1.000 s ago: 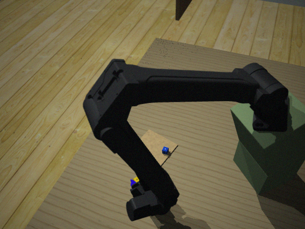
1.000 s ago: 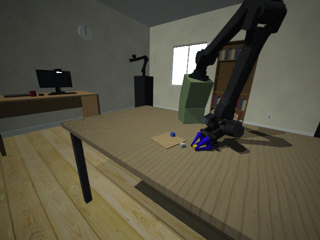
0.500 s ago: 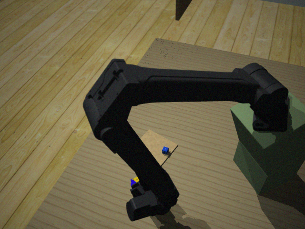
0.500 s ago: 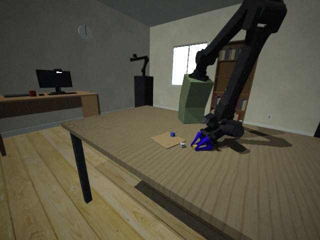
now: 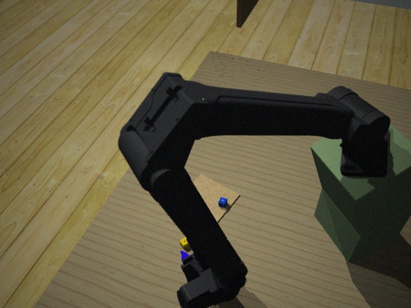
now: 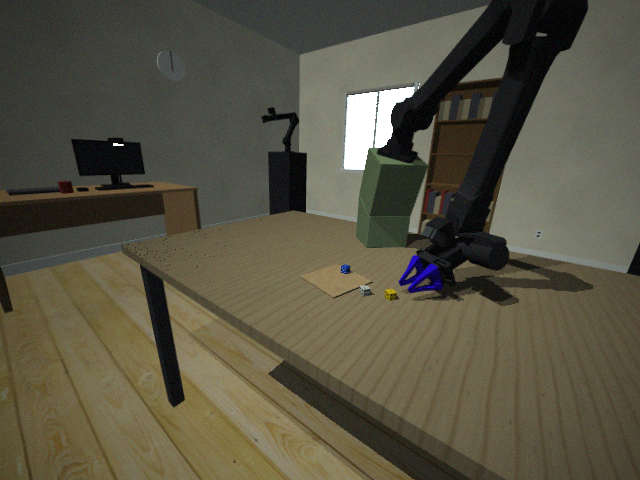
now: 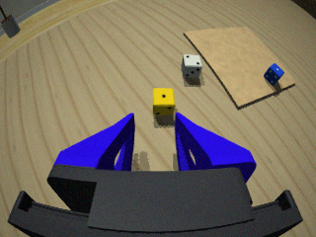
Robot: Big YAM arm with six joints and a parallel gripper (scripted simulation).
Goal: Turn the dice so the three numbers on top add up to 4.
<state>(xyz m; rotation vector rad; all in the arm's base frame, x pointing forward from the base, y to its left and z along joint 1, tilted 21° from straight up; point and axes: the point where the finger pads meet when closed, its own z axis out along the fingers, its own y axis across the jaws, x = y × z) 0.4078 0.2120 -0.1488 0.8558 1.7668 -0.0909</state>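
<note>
The yellow die is 2 cm ahead of my hand, 3 cm to the right of it and 2 cm below it. From my hand the other things lie so: tan mat: 2 cm ahead, 18 cm to the right, 3 cm below; blue die: 3 cm behind, 18 cm to the right, 2 cm below; white die: 4 cm ahead, 9 cm to the right, 2 cm below.
</note>
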